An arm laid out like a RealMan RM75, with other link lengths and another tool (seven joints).
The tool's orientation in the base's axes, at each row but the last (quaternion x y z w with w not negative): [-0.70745 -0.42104 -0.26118 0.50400]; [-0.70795 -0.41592 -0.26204 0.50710]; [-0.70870 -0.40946 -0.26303 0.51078]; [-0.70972 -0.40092 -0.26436 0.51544]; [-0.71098 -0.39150 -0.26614 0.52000]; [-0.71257 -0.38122 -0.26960 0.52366]
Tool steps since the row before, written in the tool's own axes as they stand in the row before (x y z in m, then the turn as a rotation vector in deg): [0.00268 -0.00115 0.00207 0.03 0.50 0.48]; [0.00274 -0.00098 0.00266 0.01 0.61 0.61]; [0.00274 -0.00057 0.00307 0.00 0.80 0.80]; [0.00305 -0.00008 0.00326 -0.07 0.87 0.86]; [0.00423 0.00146 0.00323 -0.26 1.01 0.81]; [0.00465 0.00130 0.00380 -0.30 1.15 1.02]
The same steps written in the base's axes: [0.00026 0.00298 0.00196 0.42 0.39 -0.39]; [0.00044 0.00351 0.00174 0.50 0.49 -0.51]; [0.00082 0.00382 0.00141 0.64 0.64 -0.68]; [0.00145 0.00399 0.00137 0.66 0.66 -0.79]; [0.00346 0.00402 0.00152 0.68 0.54 -1.00]; [0.00364 0.00462 0.00178 0.76 0.71 -1.17]
